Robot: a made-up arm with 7 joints. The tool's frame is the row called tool.
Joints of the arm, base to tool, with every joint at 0 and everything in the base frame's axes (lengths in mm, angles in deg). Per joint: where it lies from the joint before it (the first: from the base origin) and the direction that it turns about. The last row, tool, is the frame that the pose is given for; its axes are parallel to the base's.
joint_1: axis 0 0.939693 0.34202 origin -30 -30 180
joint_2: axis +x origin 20 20 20
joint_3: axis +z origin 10 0 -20
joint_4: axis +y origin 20 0 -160
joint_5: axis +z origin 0 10 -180
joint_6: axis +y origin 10 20 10
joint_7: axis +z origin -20 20 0
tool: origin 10 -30 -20
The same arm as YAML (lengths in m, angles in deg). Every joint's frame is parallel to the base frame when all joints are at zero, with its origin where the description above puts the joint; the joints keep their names.
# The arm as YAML. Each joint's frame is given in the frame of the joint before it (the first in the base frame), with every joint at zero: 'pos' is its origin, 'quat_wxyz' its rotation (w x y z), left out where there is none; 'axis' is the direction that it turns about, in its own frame. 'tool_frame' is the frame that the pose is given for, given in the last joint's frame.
length_unit: m
angle_unit: deg
joints:
  - joint: joint_1
    pos: [-0.03, -0.03, 0.18]
    axis: [0.0, 0.9397, 0.342]
  - joint: joint_2
    pos: [0.02, 0.02, 0.02]
    axis: "+x"
  - joint: joint_3
    pos: [0.01, 0.0, -0.02]
    axis: "+z"
  - joint: joint_4
    pos: [0.02, 0.0, -0.16]
    axis: "+y"
  - joint: joint_5
    pos: [0.0, 0.01, -0.18]
    axis: "+z"
  - joint: joint_6
    pos: [0.01, 0.02, 0.01]
    axis: "+y"
  - joint: joint_7
    pos: [-0.02, 0.02, 0.0]
    axis: "+z"
tool_frame:
  pos: [0.01, -0.03, -0.02]

